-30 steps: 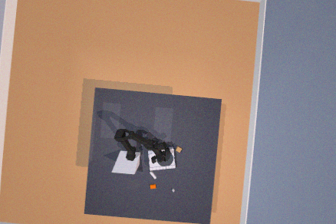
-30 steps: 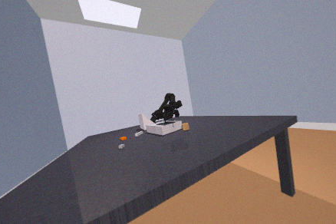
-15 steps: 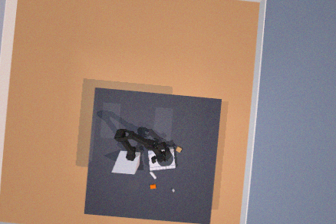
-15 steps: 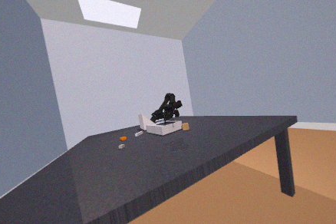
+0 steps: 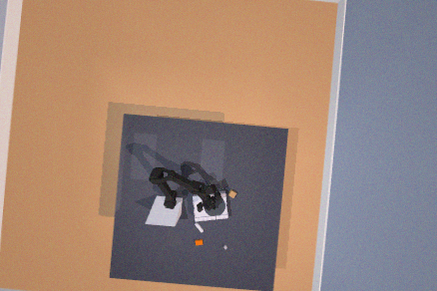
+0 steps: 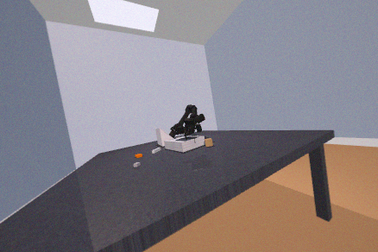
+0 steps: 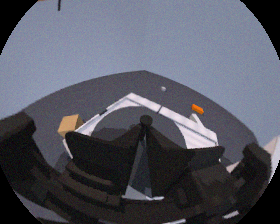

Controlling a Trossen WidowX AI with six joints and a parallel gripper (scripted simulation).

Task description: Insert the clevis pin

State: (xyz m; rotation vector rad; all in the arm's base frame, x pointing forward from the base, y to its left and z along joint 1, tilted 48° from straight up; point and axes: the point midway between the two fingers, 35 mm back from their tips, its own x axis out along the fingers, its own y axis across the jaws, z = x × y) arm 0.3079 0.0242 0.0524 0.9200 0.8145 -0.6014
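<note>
My gripper tip is 10 mm above the clevis pin. From my gripper tip the other things lie so: grey aluminium disc: 20 mm below; tan block: 120 mm ahead, 100 mm to the left, 60 mm below; rimmed tray: 30 mm behind, 10 mm to the right, 40 mm below.
</note>
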